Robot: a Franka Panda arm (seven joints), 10 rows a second.
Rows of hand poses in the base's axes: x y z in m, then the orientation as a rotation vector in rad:
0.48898 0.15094 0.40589 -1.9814 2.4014 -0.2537
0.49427 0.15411 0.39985 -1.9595 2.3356 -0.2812
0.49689 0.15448 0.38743 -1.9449 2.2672 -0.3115
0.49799 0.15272 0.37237 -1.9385 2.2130 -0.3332
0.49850 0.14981 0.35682 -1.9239 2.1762 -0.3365
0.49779 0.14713 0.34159 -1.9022 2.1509 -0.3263
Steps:
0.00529 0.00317 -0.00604 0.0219 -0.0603 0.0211
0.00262 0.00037 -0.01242 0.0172 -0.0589 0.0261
0.00110 -0.00176 -0.01506 0.0118 -0.0430 0.0235
0.00051 -0.00291 -0.01555 0.0189 -0.0305 0.0126
-0.00071 -0.00268 -0.01523 0.0257 -0.0226 0.0047

